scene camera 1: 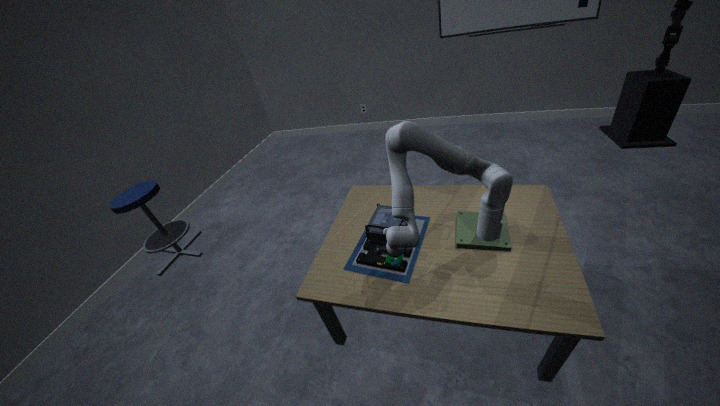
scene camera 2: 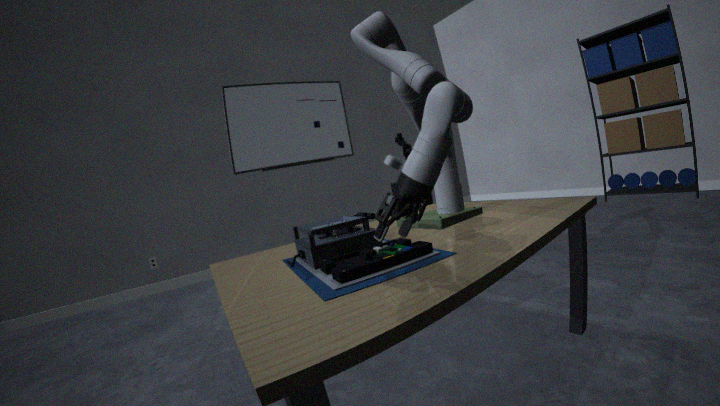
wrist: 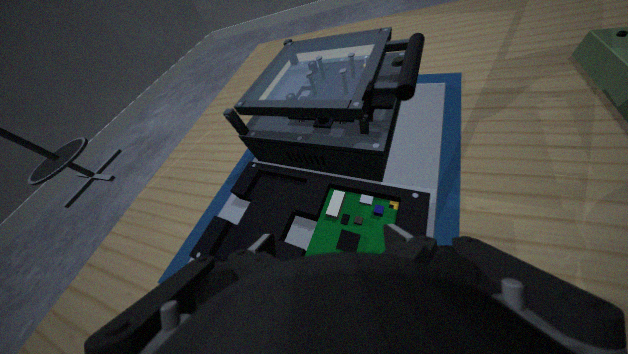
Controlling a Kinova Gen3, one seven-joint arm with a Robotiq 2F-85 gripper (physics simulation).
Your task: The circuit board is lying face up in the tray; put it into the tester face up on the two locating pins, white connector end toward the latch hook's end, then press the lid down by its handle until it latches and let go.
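Frame: origin at the arm's base, x ahead, y left, z up, level; millimetres.
Where they show: gripper, fingertip midpoint: (scene camera 2: 390,237) (wrist: 328,241); arm's base at its link origin: (scene camera 1: 487,233) (scene camera 2: 450,211).
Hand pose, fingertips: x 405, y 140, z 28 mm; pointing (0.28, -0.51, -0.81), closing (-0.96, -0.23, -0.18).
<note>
Things, the pixels of their top centre, and the offset from my fingertips. "spot": a spot on its surface instead. Level surfaces: height alone.
- green circuit board at its top centre: (wrist: 346,243) (scene camera 2: 393,247) (scene camera 1: 394,255) dy -6, dx -10, dz -26 mm
- black tray at a spot on its surface: (wrist: 270,200) spot: dy -48, dx +87, dz -35 mm
- tester at a spot on its surface: (wrist: 315,150) spot: dy -98, dx +30, dz -4 mm
- black handle at its top centre: (wrist: 412,55) dy -169, dx -66, dz +45 mm
- blue-bordered mat at its surface level: dz -51 mm
- wooden table at its surface level: dz -53 mm
The green circuit board (scene camera 1: 393,259) (scene camera 2: 394,249) (wrist: 369,227) lies face up in the right part of the black tray (scene camera 1: 370,260) (scene camera 2: 352,268) (wrist: 270,200). In the wrist view its white connector is at the end nearer the tester. The tester (scene camera 2: 335,242) (wrist: 315,150) stands behind the tray. Its clear-windowed lid (scene camera 1: 383,216) (wrist: 320,75) is raised above the base, with the black handle (wrist: 411,66) on the right side. My gripper (scene camera 2: 393,236) (wrist: 328,241) is open and empty, low above the board, its fingertips on either side of it in the wrist view. The fingertips are hidden in scene camera 1.
A blue-bordered mat (scene camera 1: 383,274) (scene camera 2: 327,293) (wrist: 452,150) lies under tray and tester on the wooden table (scene camera 1: 504,302) (scene camera 2: 282,327). The arm's green base plate (scene camera 1: 468,237) (scene camera 2: 466,215) (wrist: 605,65) is to the right. A blue stool (scene camera 1: 135,196) stands on the floor at the left.
</note>
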